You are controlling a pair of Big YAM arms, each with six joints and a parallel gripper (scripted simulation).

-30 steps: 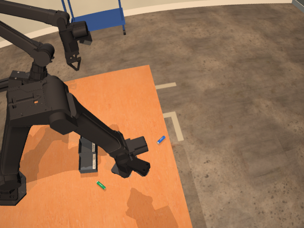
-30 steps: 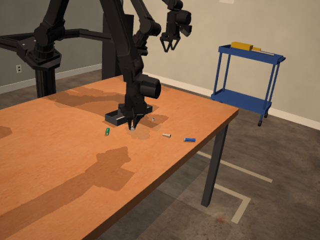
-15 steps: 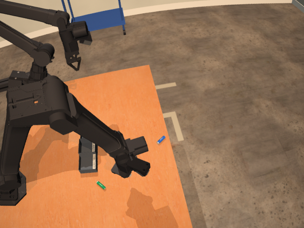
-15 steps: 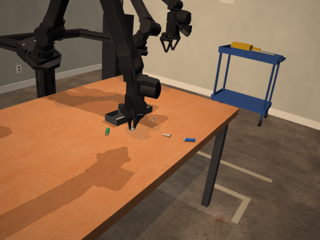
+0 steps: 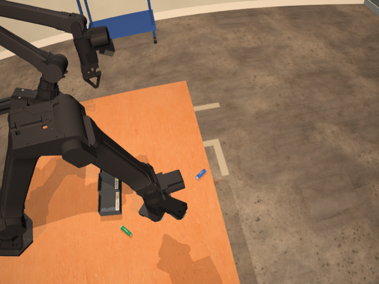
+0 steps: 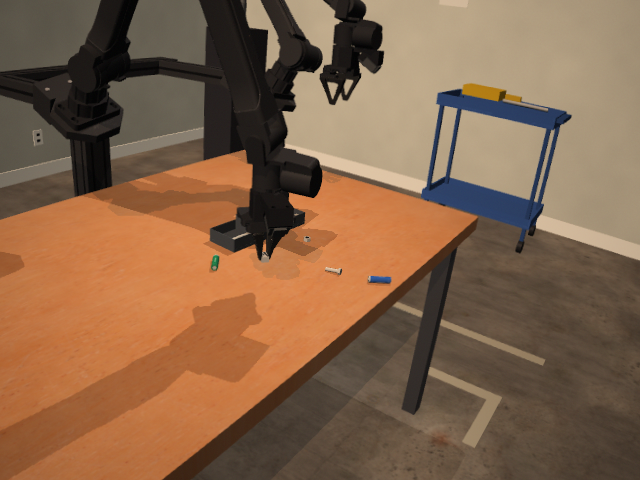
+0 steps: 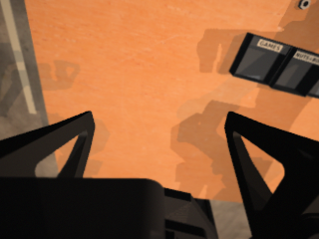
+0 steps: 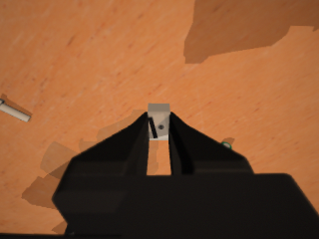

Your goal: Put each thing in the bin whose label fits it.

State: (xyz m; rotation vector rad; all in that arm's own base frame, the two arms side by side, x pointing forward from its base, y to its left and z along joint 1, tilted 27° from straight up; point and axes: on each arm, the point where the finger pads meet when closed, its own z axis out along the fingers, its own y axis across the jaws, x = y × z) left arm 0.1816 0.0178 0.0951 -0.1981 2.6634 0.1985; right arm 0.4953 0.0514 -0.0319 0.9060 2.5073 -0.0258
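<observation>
The green battery is 130 mm behind my right hand, 60 mm below it and 20 mm to the right of it. From my right hand the other things lie so: pencil sharpener (right at my right hand); then bolt (160 mm to the left, 60 mm below, 60 mm ahead); then blue battery (200 mm to the left, 150 mm ahead, 60 mm below).
</observation>
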